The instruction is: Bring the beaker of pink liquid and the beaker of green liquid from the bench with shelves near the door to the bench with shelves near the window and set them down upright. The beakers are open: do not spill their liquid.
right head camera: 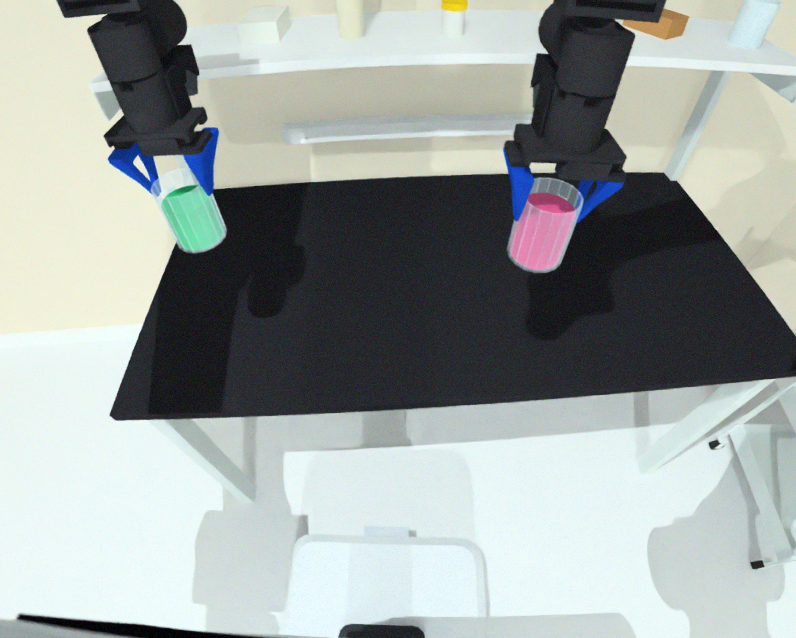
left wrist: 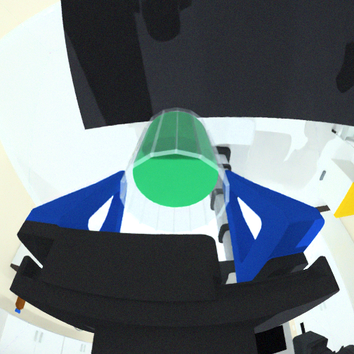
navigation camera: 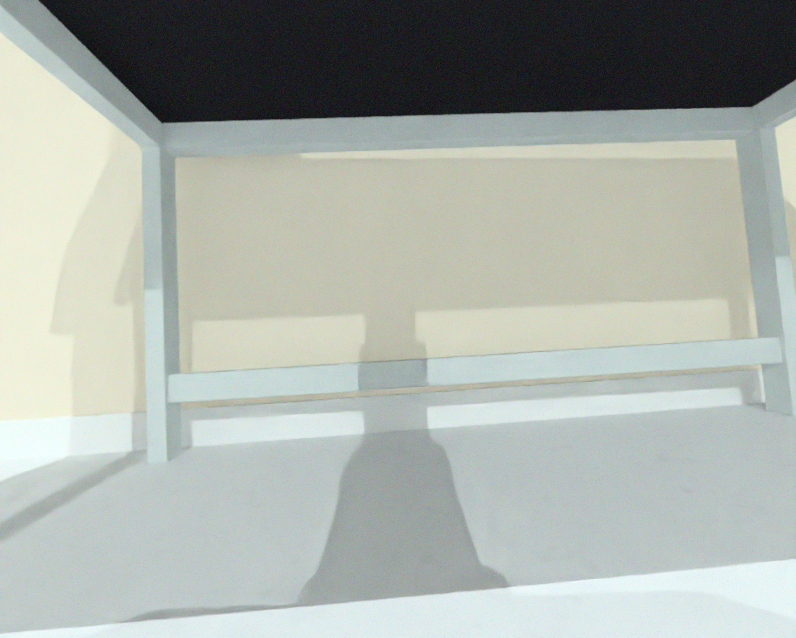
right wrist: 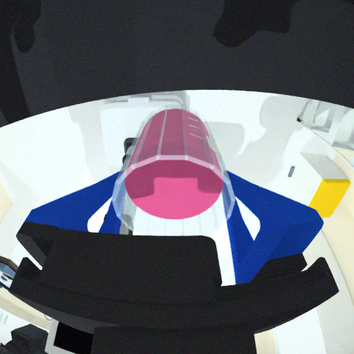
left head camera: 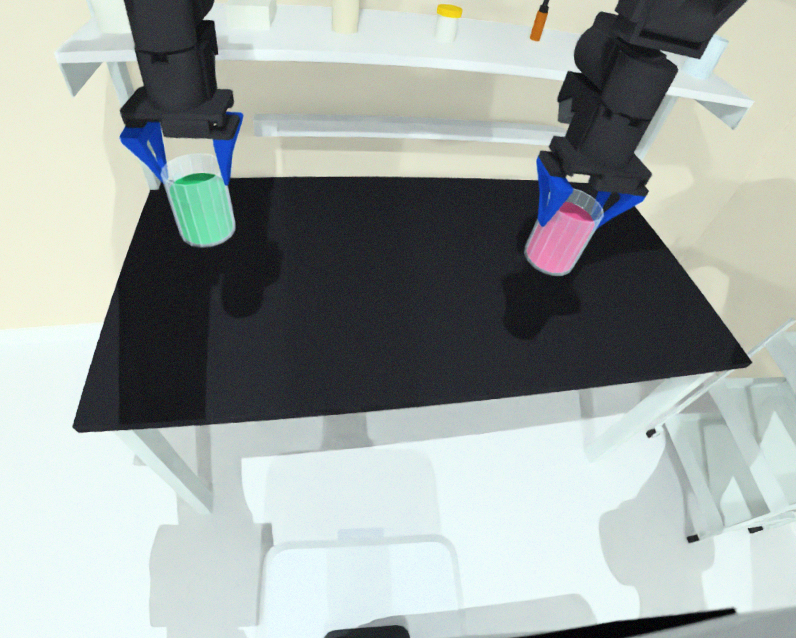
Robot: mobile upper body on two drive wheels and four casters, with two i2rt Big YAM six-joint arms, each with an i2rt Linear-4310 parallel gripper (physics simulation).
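My left gripper [left head camera: 196, 174] [left wrist: 174, 177] is shut on the beaker of green liquid [left head camera: 203, 211] [right head camera: 195, 220] [left wrist: 175, 185], at the left in both head views. My right gripper [right head camera: 548, 211] [right wrist: 173, 177] is shut on the beaker of pink liquid [left head camera: 561, 240] [right head camera: 542, 233] [right wrist: 172, 197], at the right in both head views. Both beakers look upright, with liquid inside below the rims. They are held above the black top of a bench with shelves [left head camera: 385, 299] [right head camera: 425, 299]; their shadows fall on it, apart from their bases. Whether this bench is the window one cannot be told.
A white shelf [left head camera: 298, 49] [right head camera: 398, 49] runs behind the bench top, bearing a yellow-capped jar [left head camera: 447, 25] [right head camera: 454, 19] and other containers. A pale wheeled frame [left head camera: 691, 478] stands right of the bench. The navigation view shows the bench's legs [navigation camera: 159, 299] and low crossbar [navigation camera: 265, 378].
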